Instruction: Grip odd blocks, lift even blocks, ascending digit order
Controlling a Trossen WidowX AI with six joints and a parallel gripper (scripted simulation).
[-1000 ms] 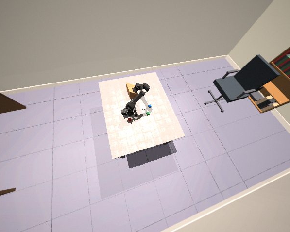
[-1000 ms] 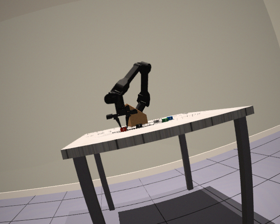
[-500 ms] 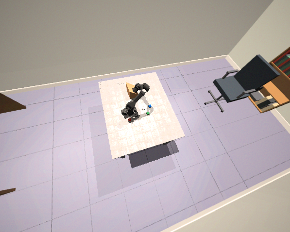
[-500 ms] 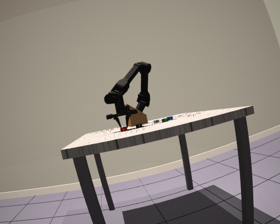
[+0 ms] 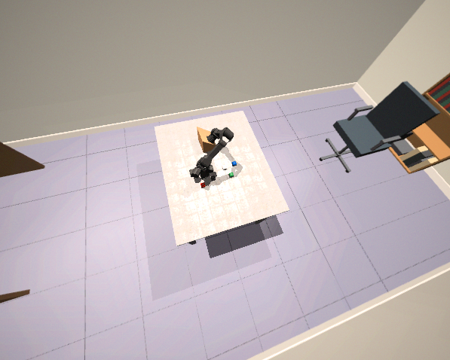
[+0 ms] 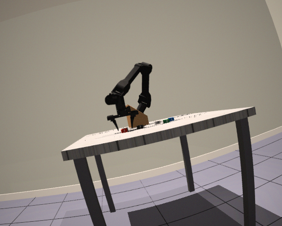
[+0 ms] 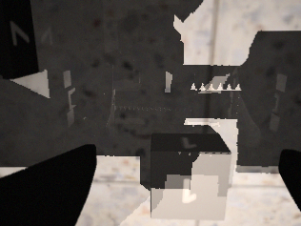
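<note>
The red block lies 9 cm ahead of my gripper tip and 2 cm to the right of it. Round my gripper tip: dark block (8 cm to the left, 5 cm ahead); then green block (24 cm to the left, 6 cm ahead); then white block (20 cm to the left, 2 cm behind).
</note>
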